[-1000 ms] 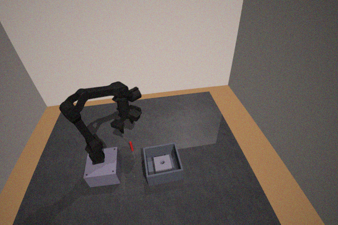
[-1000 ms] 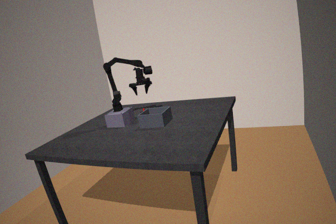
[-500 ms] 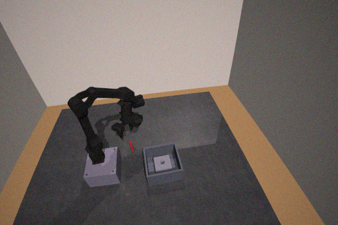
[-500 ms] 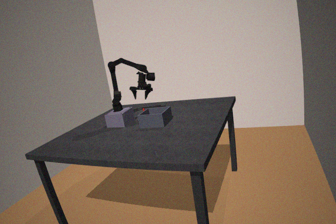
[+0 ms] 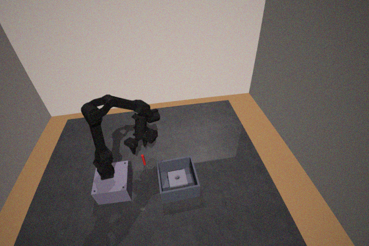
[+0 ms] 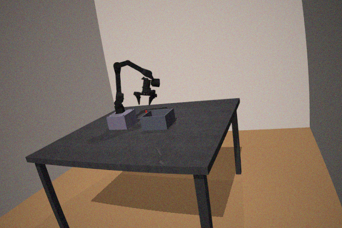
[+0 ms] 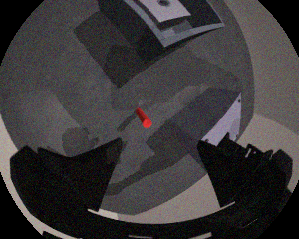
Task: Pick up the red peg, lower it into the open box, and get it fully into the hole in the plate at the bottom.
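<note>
The red peg lies 1 cm ahead of my gripper tip and 8 cm below it. From my gripper tip the other things lie so: grey box: 16 cm ahead, 18 cm to the right, 10 cm below; plate: 16 cm ahead, 18 cm to the right, 8 cm below.
</note>
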